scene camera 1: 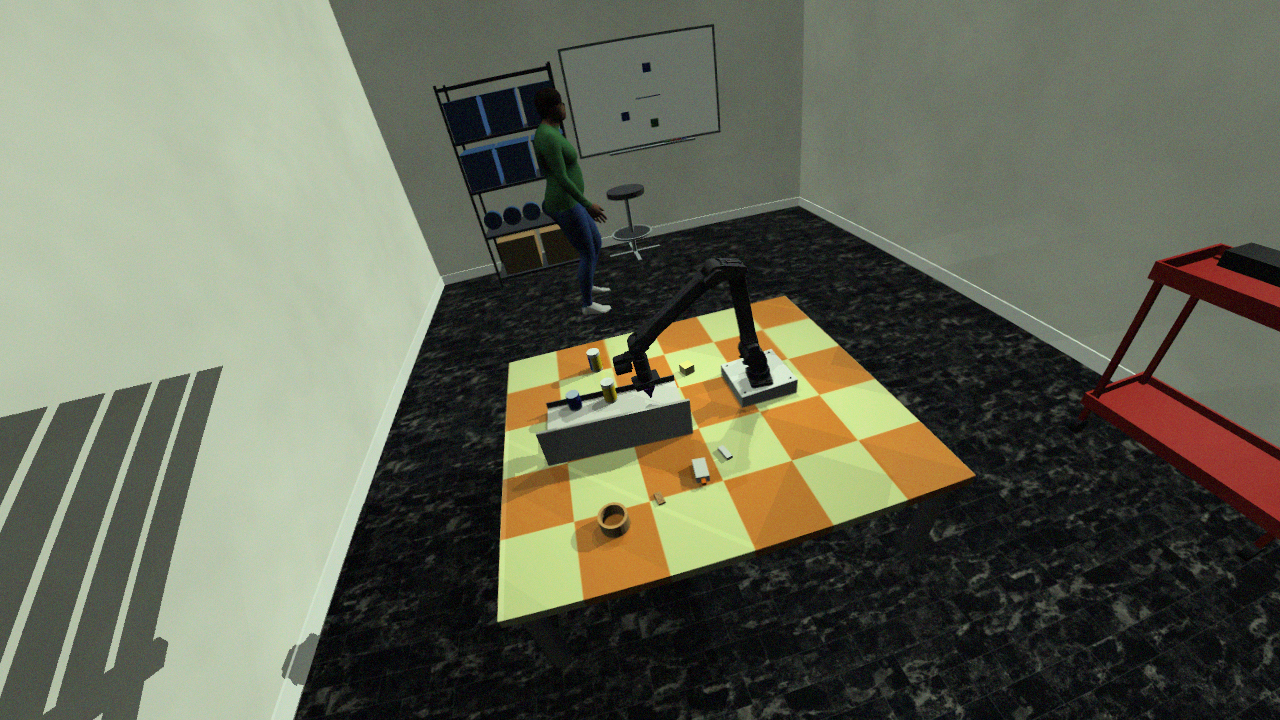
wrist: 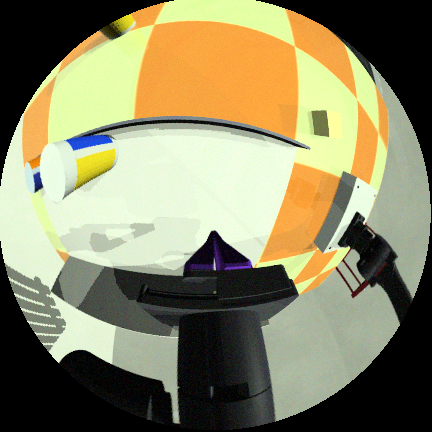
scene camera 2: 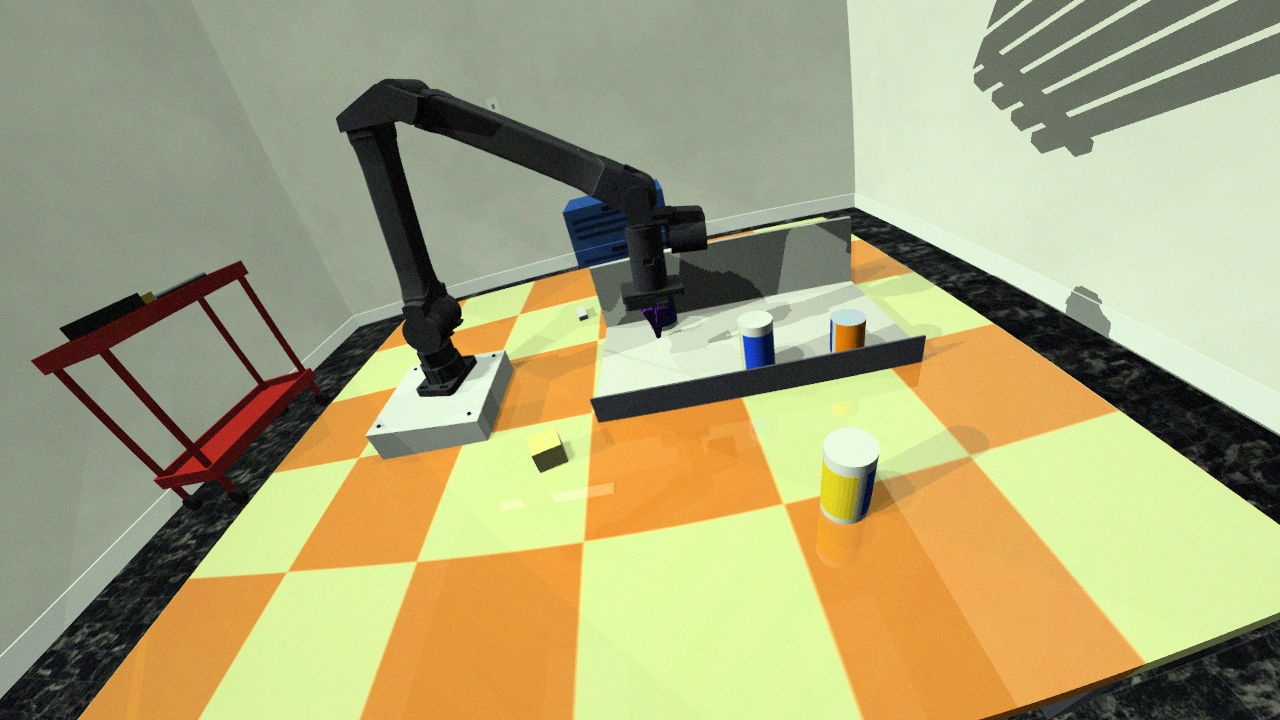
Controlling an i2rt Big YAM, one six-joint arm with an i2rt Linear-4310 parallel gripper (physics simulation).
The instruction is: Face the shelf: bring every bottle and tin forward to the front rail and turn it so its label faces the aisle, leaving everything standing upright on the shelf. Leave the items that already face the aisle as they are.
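Frame: origin at the arm's base, x left, y back, z up, level; millimetres.
Where they show: gripper, fingertip midpoint: (scene camera 1: 650,396) (wrist: 212,234) (scene camera 2: 658,336); arm's base, link origin: (scene camera 1: 759,377) (wrist: 350,229) (scene camera 2: 448,378).
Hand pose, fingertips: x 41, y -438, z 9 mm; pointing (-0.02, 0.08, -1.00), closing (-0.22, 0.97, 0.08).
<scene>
Things, the pixels of their top centre, and the offset from my fingertips. "pt": a spot on its surface instead.
- dark blue bottle, surface spot: (scene camera 2: 669,313) pt dx +107, dy -10, dz -11 mm
- white-capped bottle, top centre: (wrist: 50,173) (scene camera 2: 754,319) (scene camera 1: 606,381) dx -71, dy -169, dz +50 mm
- front rail, surface spot: (wrist: 180,120) pt dx -117, dy -61, dz -28 mm
- orange-and-blue tin, top centre: (scene camera 2: 848,317) (scene camera 1: 572,394) dx -54, dy -317, dz +24 mm
- yellow-and-blue bottle, top centre: (scene camera 2: 851,446) (scene camera 1: 592,351) dx -332, dy -247, dz +31 mm
- yellow block, top centre: (scene camera 2: 543,440) (wrist: 334,124) (scene camera 1: 686,364) dx -219, dy +164, dz -30 mm
- bowl, top centre: (scene camera 1: 612,515) dx +512, dy -146, dz -18 mm
- white box, top centre: (scene camera 1: 701,469) dx +358, dy +147, dz -40 mm
My gripper (scene camera 1: 650,391) (scene camera 2: 657,333) (wrist: 212,234) is shut and empty, its purple fingertips low over the left part of the shelf (scene camera 2: 626,360) in scene camera 2. A dark blue bottle (scene camera 2: 669,313) stands behind the fingers, mostly hidden. A white-capped bottle (scene camera 1: 608,390) (scene camera 2: 758,346) (wrist: 95,165) stands upright by the front rail (scene camera 2: 662,399) (wrist: 180,120), blue towards the rail, yellow behind. An orange-and-blue tin (scene camera 1: 573,400) (scene camera 2: 847,333) (wrist: 34,176) stands upright near the rail, further right. A yellow-and-blue bottle (scene camera 1: 593,360) (scene camera 2: 848,479) (wrist: 117,26) stands upright in front of the shelf.
The grey back panel (scene camera 1: 617,433) (scene camera 2: 810,255) rises behind the gripper. A yellow block (scene camera 1: 686,368) (scene camera 2: 546,450) (wrist: 320,123) lies between the rail and the arm's base (scene camera 2: 429,438). A bowl (scene camera 1: 613,506) and a white box (scene camera 1: 699,468) are behind the shelf.
</scene>
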